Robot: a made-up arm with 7 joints. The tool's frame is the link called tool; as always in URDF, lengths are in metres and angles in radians. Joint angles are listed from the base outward. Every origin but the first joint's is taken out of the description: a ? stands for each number. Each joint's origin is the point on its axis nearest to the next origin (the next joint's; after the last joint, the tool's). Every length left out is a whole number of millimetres.
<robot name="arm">
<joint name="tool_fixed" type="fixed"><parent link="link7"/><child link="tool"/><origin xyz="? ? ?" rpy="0 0 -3.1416"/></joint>
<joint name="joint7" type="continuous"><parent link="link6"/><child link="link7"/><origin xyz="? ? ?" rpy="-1.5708 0 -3.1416"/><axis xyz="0 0 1"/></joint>
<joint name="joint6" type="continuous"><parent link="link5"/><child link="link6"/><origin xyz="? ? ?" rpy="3.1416 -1.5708 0"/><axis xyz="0 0 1"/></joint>
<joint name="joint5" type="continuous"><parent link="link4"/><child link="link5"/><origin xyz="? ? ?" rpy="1.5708 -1.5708 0"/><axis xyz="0 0 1"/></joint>
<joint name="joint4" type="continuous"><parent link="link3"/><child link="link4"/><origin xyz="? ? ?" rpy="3.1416 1.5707 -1.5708"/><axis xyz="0 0 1"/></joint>
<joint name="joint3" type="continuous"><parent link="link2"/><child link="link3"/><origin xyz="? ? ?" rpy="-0.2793 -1.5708 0"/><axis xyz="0 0 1"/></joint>
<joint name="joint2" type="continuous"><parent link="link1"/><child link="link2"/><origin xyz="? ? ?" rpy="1.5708 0 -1.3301"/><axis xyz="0 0 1"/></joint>
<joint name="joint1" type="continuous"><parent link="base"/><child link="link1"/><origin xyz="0.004 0.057 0.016" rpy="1.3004 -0.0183 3.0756"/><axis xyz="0 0 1"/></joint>
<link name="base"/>
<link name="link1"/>
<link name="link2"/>
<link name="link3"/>
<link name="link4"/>
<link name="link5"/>
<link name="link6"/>
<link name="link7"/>
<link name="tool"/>
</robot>
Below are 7 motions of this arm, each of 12 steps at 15 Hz.
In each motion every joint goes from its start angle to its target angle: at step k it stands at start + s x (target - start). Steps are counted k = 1, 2, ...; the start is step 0. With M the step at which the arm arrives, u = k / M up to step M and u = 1 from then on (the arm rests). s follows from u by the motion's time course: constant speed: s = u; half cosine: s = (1 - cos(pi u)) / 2; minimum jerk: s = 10 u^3 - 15 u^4 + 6 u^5.
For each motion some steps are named. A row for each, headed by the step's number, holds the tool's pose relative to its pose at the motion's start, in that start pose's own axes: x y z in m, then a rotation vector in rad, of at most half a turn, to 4 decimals.
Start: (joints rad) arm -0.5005 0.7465 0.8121 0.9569 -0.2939 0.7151 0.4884
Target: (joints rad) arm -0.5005 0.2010 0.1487 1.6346 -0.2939 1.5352 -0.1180
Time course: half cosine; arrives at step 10
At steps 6, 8, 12:
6: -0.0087 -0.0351 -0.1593 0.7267 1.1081 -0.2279
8: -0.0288 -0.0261 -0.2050 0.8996 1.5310 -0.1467
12: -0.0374 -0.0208 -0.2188 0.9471 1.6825 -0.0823

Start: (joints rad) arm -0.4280 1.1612 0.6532 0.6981 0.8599 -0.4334 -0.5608
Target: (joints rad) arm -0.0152 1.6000 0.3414 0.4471 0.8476 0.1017 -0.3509
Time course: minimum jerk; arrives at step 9
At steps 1, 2, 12:
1: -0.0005 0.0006 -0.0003 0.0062 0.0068 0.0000
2: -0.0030 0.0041 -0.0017 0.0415 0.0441 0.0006
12: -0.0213 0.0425 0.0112 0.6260 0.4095 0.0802

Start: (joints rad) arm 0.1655 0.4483 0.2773 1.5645 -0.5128 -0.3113 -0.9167
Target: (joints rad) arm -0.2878 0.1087 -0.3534 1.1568 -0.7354 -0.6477 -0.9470
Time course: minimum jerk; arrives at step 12
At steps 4, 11, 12:
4: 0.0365 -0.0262 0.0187 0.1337 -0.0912 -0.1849
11: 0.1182 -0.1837 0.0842 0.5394 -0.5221 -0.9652
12: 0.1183 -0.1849 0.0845 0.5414 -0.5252 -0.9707

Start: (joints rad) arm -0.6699 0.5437 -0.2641 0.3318 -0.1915 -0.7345 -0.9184
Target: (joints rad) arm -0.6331 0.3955 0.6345 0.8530 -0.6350 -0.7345 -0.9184
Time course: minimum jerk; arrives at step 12
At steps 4, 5, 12:
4: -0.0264 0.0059 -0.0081 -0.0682 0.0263 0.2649
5: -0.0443 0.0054 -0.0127 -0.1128 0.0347 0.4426
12: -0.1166 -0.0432 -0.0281 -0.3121 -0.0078 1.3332

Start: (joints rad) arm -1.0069 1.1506 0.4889 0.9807 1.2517 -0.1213 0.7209
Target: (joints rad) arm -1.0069 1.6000 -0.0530 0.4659 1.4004 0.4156 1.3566
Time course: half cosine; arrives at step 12
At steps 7, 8, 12:
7: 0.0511 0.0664 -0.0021 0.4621 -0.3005 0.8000
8: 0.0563 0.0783 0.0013 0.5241 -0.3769 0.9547
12: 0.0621 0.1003 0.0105 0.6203 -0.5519 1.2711

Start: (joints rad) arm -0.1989 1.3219 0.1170 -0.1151 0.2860 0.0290 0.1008
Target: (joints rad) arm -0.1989 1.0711 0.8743 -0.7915 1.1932 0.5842 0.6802
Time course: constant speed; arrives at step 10
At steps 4, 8, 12:
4: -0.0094 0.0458 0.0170 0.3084 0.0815 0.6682
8: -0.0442 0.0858 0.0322 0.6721 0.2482 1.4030
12: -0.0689 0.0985 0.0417 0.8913 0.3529 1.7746

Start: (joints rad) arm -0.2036 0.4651 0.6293 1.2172 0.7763 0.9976 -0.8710
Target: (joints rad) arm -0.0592 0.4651 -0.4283 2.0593 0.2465 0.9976 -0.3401
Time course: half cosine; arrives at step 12
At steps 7, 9, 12:
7: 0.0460 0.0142 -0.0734 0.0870 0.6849 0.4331
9: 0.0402 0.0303 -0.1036 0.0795 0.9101 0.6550
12: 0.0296 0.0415 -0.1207 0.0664 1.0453 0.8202

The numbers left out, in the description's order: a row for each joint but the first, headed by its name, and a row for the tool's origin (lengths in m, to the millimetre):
tool: 0 0 0
joint7: 0.029 0 0
joint6: 0 0 0
joint5: 0.008 -0.119 0
joint4: 0.011 0.002 0
joint3: 0.149 -0.037 0
joint2: 0.005 -0.021 0

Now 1 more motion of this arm.
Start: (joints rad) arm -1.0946 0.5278 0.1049 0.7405 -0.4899 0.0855 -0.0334
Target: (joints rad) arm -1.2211 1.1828 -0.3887 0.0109 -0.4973 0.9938 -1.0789
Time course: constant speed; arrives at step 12
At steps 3, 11, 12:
3: -0.0015 0.0027 0.0399 0.2040 0.0636 -0.3154
11: -0.0347 -0.0063 0.1052 0.6134 0.6423 -0.9111
12: -0.0407 -0.0073 0.1092 0.6311 0.7480 -0.9531

